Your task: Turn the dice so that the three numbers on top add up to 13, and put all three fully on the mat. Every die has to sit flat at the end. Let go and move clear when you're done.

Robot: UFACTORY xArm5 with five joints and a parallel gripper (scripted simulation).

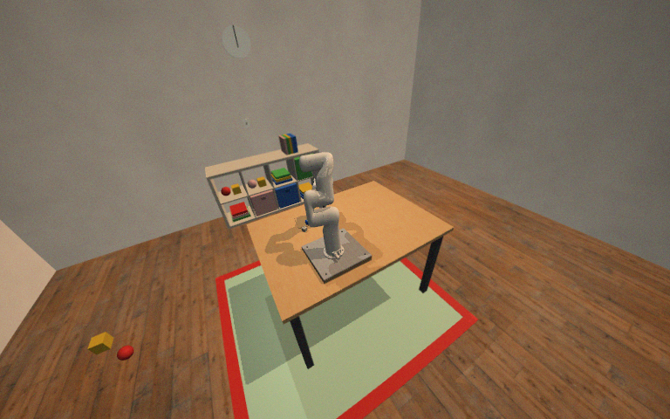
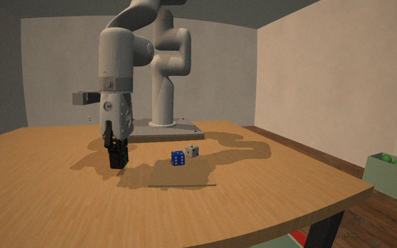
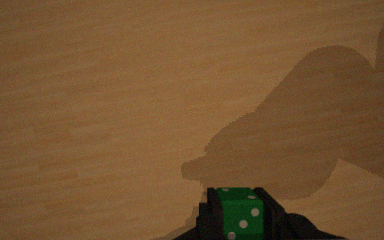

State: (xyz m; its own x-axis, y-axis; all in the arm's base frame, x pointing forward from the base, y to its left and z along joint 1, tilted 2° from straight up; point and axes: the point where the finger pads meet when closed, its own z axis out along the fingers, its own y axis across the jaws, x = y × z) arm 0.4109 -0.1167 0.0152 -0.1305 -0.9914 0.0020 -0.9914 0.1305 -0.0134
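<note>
Right now the tan mat is 2 cm ahead of my hand, 15 cm to the left of it and 4 cm below it. Also, from my hand: green die: 1 cm below; then blue die: 3 cm behind, 14 cm to the left, 2 cm below; then white die: 9 cm behind, 19 cm to the left, 2 cm below.
</note>
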